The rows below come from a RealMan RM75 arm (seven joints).
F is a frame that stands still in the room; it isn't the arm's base.
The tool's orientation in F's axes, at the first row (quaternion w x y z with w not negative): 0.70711 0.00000 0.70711 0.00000
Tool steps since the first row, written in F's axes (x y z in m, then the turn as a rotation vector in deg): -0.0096 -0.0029 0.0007 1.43 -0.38 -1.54; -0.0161 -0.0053 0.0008 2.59 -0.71 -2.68; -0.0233 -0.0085 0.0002 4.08 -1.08 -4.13; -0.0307 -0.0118 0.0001 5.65 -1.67 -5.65; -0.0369 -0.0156 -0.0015 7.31 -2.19 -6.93; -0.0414 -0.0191 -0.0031 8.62 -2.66 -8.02
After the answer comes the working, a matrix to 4 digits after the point.
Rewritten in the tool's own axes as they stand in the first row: -0.0007 -0.0029 -0.0096 1.54 -0.38 1.43; -0.0008 -0.0053 -0.0161 2.68 -0.71 2.59; -0.0002 -0.0085 -0.0233 4.13 -1.08 4.08; -0.0001 -0.0118 -0.0307 5.65 -1.67 5.65; 0.0015 -0.0156 -0.0369 6.93 -2.19 7.31; 0.0031 -0.0191 -0.0414 8.02 -2.66 8.62
The tool's axes in the first row as the columns of a matrix, in F's axes (rounded; the answer above uses it unrounded):
0.0000 0.0000 1.0000
0.0000 1.0000 0.0000
-1.0000 0.0000 0.0000

